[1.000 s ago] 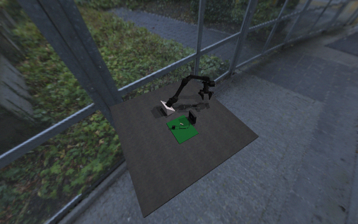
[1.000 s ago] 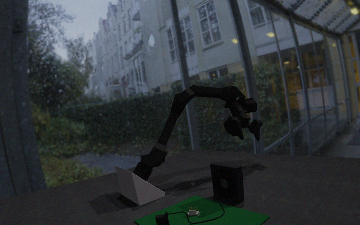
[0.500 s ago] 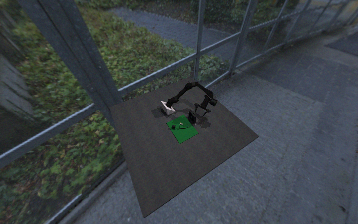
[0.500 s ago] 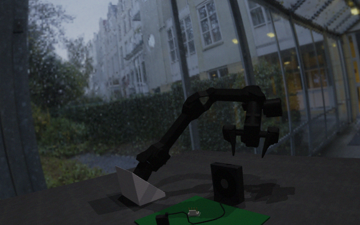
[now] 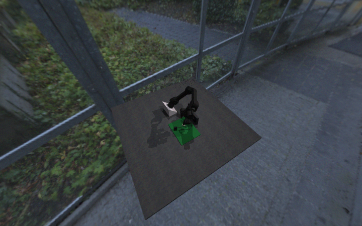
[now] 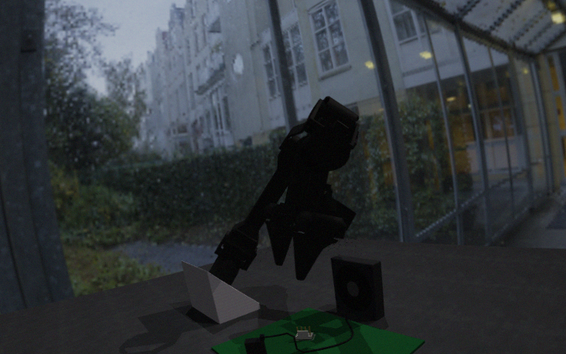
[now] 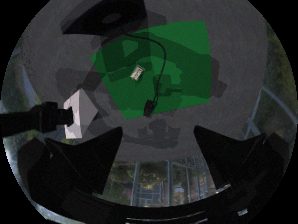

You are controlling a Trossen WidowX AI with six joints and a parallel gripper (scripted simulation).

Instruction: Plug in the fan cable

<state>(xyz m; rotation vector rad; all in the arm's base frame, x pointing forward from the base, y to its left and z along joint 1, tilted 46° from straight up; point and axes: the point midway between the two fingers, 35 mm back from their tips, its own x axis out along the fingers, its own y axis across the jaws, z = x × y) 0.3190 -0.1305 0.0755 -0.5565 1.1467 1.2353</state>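
My gripper tip is now 140 mm above the dark plug, 60 mm to the left of it and 50 mm past it. From my gripper tip the other things lie so: green board (170 mm below, 10 mm to the left, 10 mm ahead); then black fan (180 mm to the left, 100 mm below, 10 mm behind); then header (160 mm below, 40 mm to the left, 40 mm behind).
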